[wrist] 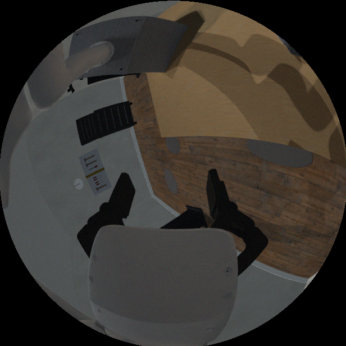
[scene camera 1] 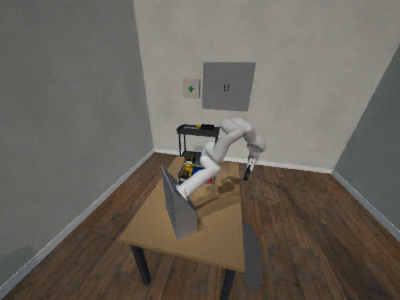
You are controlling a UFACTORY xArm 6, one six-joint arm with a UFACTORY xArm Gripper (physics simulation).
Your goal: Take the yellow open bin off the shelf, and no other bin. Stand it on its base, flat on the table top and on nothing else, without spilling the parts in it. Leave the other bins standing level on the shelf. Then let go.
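Seen in the pictures: gripper, between the fingertips: (scene camera 1: pixel 245 179); arm's base, origin of its link: (scene camera 1: pixel 181 192).
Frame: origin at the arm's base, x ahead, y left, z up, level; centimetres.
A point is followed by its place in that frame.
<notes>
Small yellow and black shapes (scene camera 1: pixel 188 169) {x 65.7, y -6.9, z -27.3 cm} show at the far part of the table (scene camera 1: pixel 220 225) {x -5.8, y -27.5, z -29.4 cm} (wrist: pixel 200 100), left of the arm. Something blue (scene camera 1: pixel 198 172) and something red (scene camera 1: pixel 210 181) {x 42.2, y -28.5, z -27.3 cm} show beside them, partly hidden by the arm. They are too small and blurred to tell which is the yellow open bin, or to make out the shelf and the parts. My gripper (scene camera 1: pixel 246 176) {x 11.9, y -49.1, z -1.7 cm} (wrist: pixel 167 180) is open and empty, out past the table's right edge in the scene view, well apart from these shapes. The yellow bin does not show in the wrist view.
A grey upright panel (scene camera 1: pixel 180 210) {x -12.3, y 1.0, z -2.3 cm} (wrist: pixel 150 45) stands on the table by the arm's base. A black trolley (scene camera 1: pixel 198 132) stands behind the table. A grey cabinet (scene camera 1: pixel 228 75) and a first-aid box (scene camera 1: pixel 191 82) hang on the back wall. A grey oval (scene camera 1: pixel 253 260) lies on the floor.
</notes>
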